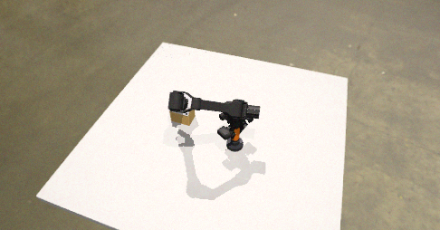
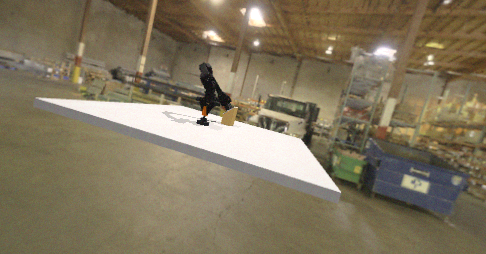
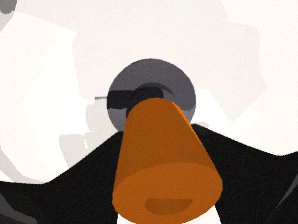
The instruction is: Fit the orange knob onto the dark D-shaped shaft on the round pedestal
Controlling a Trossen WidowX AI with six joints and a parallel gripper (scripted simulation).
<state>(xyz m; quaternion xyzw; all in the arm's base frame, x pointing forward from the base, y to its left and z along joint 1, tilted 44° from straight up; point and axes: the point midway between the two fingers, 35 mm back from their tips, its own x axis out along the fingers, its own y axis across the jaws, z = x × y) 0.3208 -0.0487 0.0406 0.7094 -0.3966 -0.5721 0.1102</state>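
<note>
My gripper tip is now 20 mm below the orange knob. From my gripper tip the other things lie so: round pedestal: 40 mm below.
</note>
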